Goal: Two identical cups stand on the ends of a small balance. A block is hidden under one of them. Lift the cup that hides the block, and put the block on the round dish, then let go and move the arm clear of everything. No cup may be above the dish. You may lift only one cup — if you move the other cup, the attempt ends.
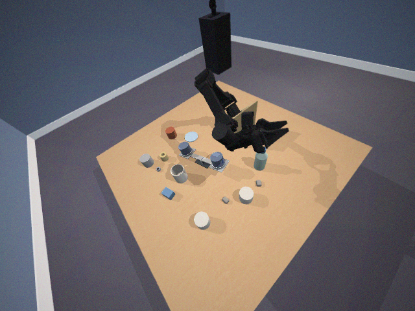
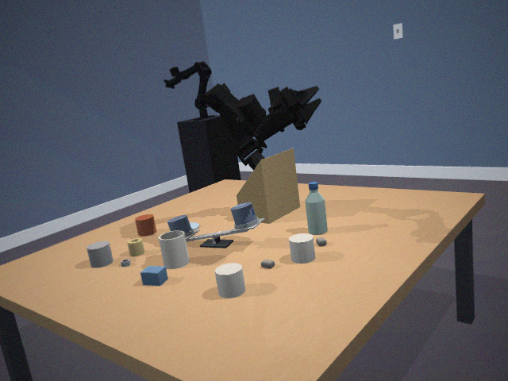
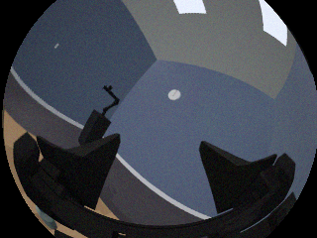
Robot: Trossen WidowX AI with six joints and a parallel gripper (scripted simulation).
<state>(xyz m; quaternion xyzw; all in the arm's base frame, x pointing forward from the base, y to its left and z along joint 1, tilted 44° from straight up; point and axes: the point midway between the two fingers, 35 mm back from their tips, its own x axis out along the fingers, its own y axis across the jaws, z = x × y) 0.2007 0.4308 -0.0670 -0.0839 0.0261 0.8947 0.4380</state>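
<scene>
Right now the grey block is 160 mm ahead of my gripper tip, 510 mm to the right of it and 420 mm below it. Round my gripper tip: bottle 90 mm behind, 110 mm to the right, 350 mm below; blue cup 90 mm ahead, 250 mm to the right, 350 mm below; white cup 290 mm ahead, 390 mm to the right, 420 mm below.
</scene>
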